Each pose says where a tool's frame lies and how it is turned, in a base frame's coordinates. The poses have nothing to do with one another.
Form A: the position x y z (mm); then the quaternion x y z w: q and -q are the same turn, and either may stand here.
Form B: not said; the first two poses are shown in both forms.
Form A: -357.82, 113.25, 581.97, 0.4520, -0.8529, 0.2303, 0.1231
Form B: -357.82, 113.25, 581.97, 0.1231, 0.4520, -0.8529, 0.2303
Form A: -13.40, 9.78, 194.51, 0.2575, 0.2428, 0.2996, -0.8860
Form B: -13.40, 9.78, 194.51, 0.8860, -0.2575, -0.2428, -0.2996
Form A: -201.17, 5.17, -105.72, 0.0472, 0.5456, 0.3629, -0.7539
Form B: -201.17, 5.17, -105.72, 0.7539, -0.0472, -0.5456, -0.3629
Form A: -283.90, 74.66, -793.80, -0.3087, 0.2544, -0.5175, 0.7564
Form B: -283.90, 74.66, -793.80, 0.7564, -0.3087, 0.2544, -0.5175
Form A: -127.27, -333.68, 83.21, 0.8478, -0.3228, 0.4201, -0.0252
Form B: -127.27, -333.68, 83.21, 0.0252, -0.8478, 0.3228, -0.4201
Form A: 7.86, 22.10, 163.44, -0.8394, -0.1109, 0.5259, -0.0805
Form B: 7.86, 22.10, 163.44, 0.0805, 0.8394, 0.1109, -0.5259
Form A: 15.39, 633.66, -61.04, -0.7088, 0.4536, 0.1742, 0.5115
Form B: 15.39, 633.66, -61.04, 0.5115, -0.7088, 0.4536, 0.1742
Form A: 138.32, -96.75, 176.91, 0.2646, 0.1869, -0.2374, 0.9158
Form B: 138.32, -96.75, 176.91, 0.9158, 0.2646, 0.1869, -0.2374
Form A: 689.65, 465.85, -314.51, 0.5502, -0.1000, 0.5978, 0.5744
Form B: 689.65, 465.85, -314.51, 0.5744, 0.5502, -0.1000, 0.5978
